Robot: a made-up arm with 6 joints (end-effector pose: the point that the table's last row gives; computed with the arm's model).
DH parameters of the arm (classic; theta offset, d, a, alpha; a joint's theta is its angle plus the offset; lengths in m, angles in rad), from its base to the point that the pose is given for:
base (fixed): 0 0 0 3.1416
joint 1: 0 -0.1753 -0.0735 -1.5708
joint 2: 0 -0.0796 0.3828 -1.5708
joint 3: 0 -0.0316 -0.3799 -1.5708
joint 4: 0 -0.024 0.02 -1.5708
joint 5: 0 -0.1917 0.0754 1.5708
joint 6: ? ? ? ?
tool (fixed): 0 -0.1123 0 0
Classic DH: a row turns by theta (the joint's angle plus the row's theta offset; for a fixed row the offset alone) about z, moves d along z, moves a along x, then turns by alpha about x.
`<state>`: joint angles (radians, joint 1 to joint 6).
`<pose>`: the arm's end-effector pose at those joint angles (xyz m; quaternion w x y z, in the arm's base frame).
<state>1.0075 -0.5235 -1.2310 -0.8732 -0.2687 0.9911</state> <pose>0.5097 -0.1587 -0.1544 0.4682 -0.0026 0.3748 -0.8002</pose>
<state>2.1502 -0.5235 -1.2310 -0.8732 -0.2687 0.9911</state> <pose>0.0672 -0.5296 -0.1544 0.0388 -0.2005 -0.3167 0.9263</pose>
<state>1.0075 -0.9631 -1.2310 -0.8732 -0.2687 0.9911</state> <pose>0.4104 -0.0015 -0.3273 0.4138 -0.0094 0.5678 -0.7115</pose>
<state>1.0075 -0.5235 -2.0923 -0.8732 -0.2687 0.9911</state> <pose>0.3660 -0.3861 -0.2211 0.0698 -0.0602 0.3350 -0.9377</pose>
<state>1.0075 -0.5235 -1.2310 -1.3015 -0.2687 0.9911</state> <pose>0.5391 -0.1846 -0.0815 0.4965 -0.1987 0.2949 -0.7919</pose>
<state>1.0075 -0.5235 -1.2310 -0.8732 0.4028 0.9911</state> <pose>0.3865 -0.2287 -0.0040 0.2984 0.0590 0.1328 -0.9433</pose>
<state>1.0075 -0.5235 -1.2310 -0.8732 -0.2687 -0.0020</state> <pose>0.6653 -0.3148 0.1113 0.5902 -0.3835 0.1065 -0.7023</pose>
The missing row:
joint 6: 0 0.2635 0.3445 1.5708
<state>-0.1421 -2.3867 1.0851 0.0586 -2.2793 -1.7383</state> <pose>0.2279 -0.4790 -0.3390 0.0784 -0.8666 -0.0492 0.4903</pose>
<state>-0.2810 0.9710 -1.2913 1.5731 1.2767 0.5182</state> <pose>0.1262 0.5041 -0.0371 0.4194 0.3680 0.7035 -0.4403</pose>
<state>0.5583 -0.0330 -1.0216 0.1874 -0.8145 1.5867</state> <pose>0.4319 0.5103 0.0271 0.6110 0.3287 0.6926 -0.1973</pose>
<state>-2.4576 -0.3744 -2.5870 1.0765 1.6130 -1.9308</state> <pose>-0.0520 -0.0001 0.1133 0.4932 -0.7851 -0.3360 -0.1657</pose>
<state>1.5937 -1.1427 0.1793 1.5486 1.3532 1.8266</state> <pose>0.1495 0.3811 0.1694 0.6981 -0.2286 -0.6765 0.0520</pose>
